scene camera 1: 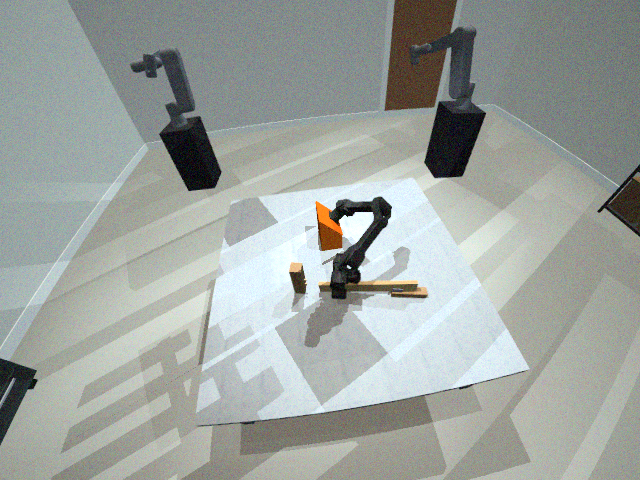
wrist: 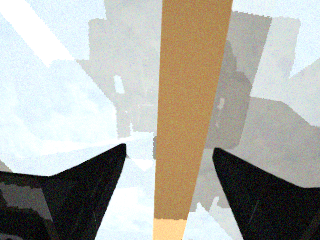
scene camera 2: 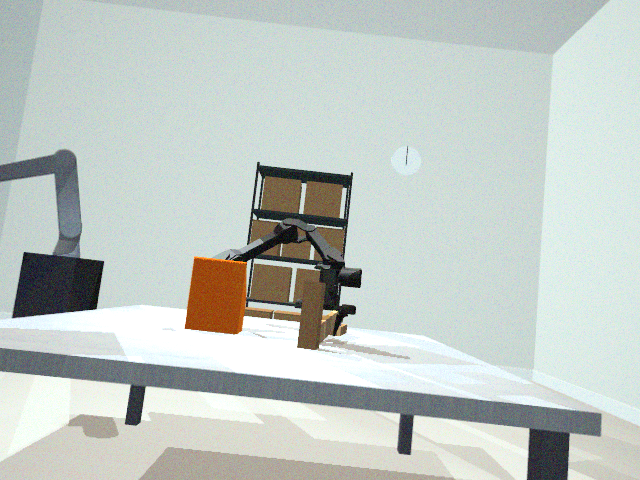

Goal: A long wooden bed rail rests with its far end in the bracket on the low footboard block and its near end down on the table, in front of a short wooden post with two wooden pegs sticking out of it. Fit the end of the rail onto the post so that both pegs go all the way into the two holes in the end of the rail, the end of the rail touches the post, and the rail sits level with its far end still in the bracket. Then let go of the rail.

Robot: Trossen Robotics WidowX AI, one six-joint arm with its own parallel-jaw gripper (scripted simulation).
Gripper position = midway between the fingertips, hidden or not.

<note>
The gripper [wrist: 169,150] is open and holds nothing. Also in view: a wooden rail [scene camera 1: 386,285].
The wooden rail is seen too in the wrist view [wrist: 192,46].
</note>
